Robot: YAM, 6 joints.
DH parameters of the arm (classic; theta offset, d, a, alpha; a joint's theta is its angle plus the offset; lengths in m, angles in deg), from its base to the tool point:
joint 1: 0 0.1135 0.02 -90
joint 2: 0 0 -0.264 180
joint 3: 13.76 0 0.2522 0
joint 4: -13.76 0 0.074 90
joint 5: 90 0 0 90
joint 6: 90 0.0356 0 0
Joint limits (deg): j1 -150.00..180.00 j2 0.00..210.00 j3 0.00..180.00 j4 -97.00..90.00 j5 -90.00..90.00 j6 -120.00..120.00
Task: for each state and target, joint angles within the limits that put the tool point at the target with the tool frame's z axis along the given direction. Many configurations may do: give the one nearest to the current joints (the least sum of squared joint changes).
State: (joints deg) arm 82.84 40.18 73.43 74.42 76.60 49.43
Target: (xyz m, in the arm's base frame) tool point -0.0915 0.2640 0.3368 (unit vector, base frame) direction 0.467 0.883 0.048
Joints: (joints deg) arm 114.93 70.70 49.32 25.92 52.72 49.43
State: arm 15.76 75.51 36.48 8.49 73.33 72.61
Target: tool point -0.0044 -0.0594 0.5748 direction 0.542 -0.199 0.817
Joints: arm 65.64 33.88 76.97 43.95 35.14 72.61
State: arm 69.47 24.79 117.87 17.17 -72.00 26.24
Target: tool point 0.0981 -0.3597 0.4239 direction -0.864 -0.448 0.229
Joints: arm 110.55 0.11 97.17 19.85 -75.12 26.24
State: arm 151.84 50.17 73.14 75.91 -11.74 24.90
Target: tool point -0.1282 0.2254 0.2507 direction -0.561 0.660 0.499
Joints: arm 118.19 83.25 23.85 89.91 -10.53 24.90
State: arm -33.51 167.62 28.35 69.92 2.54 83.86
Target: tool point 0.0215 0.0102 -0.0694 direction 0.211 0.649 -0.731
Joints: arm -42.69 181.01 6.53 63.18 -38.32 83.86
